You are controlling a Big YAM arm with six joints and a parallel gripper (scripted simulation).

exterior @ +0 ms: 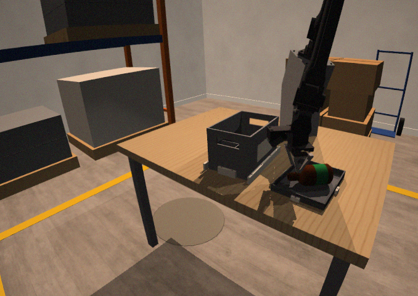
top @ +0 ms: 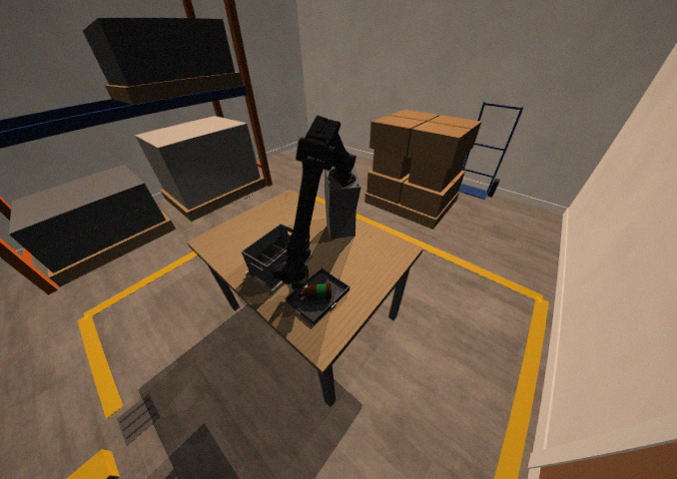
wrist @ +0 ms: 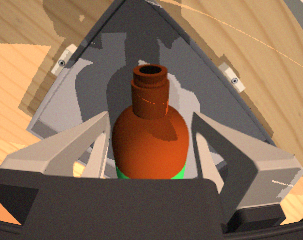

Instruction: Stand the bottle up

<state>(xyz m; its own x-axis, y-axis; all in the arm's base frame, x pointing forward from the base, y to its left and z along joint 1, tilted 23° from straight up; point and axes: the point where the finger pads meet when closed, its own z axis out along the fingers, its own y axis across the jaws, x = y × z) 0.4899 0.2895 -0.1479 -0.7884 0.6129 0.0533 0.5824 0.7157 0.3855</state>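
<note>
Now: the brown bottle 4 cm below my hand, 4 cm behind it and 3 cm to the left of it. The rest, counted from my hand: tray: 7 cm below, 6 cm behind, 3 cm to the left; then dark crate: 26 cm to the right, 1 cm behind.
</note>
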